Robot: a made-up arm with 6 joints.
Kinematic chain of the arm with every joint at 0, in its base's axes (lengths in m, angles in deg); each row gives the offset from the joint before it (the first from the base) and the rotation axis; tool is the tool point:
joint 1: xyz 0 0 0.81 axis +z
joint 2: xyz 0.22 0 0 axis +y
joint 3: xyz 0 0 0.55 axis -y
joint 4: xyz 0 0 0.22 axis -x
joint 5: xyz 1.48 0 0 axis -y
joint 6: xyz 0.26 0 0 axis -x
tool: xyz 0 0 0
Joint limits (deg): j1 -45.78..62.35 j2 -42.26..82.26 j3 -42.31..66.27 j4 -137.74..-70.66 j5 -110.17..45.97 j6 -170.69..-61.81
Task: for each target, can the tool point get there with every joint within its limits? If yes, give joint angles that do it. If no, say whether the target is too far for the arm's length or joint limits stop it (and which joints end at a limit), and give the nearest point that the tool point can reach.
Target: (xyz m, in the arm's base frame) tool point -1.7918 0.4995 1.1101
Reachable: no: joint limits stop it (at a limit: joint 2, joint 3, joint 4, joint 5) | nearest point -0.9492 0.2646 2.4080 | short by 1.565 m
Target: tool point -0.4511 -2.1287 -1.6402
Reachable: no: too far | nearest point 0.6034 -0.8874 -0.7675 | short by 1.848 m
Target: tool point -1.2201 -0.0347 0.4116
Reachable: no: joint limits stop it (at a limit: joint 1, joint 2, joint 3, joint 4) | nearest point -0.1787 0.1737 -0.3631 | short by 1.315 m
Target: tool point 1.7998 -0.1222 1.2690
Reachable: yes | joints -8.90 -13.00 -24.57 -106.19 -39.16 -142.51
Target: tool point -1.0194 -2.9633 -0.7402
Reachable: no: too far | nearest point 0.8324 -1.1234 -0.6721 | short by 2.611 m
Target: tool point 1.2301 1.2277 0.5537
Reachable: yes | joints 36.51 24.46 -12.90 -78.87 -92.22 -123.35
